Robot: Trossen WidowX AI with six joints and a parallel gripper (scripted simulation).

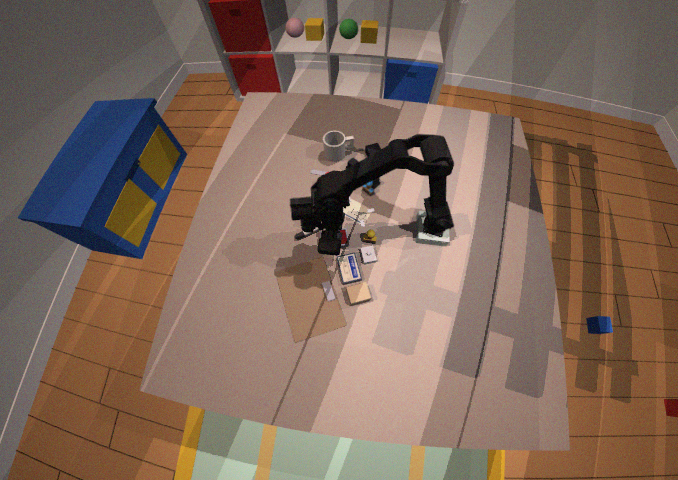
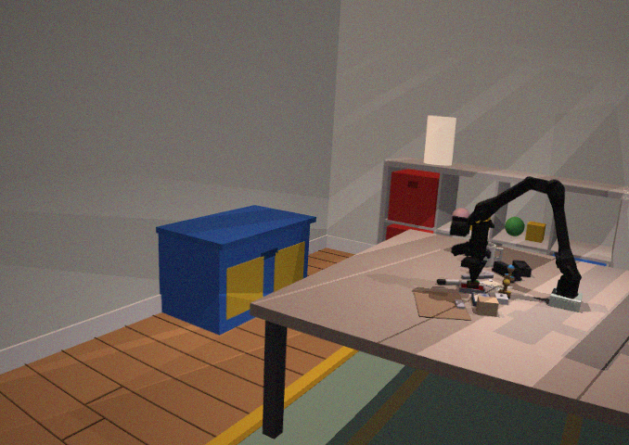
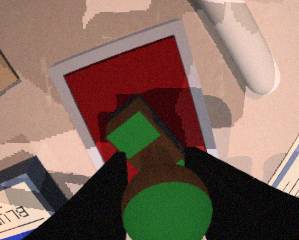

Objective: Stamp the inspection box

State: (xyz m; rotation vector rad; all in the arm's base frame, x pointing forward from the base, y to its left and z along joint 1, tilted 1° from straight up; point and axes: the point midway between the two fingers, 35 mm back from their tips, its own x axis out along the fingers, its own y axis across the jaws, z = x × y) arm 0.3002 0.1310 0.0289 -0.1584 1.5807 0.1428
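Right now my gripper tip is right at the green-knobbed stamp. The rest, counted from my gripper tip: yellow-knobbed stamp: 11 cm behind, 3 cm to the right, 2 cm below; then red ink pad: 3 cm below; then white marker: 9 cm ahead, 3 cm below.
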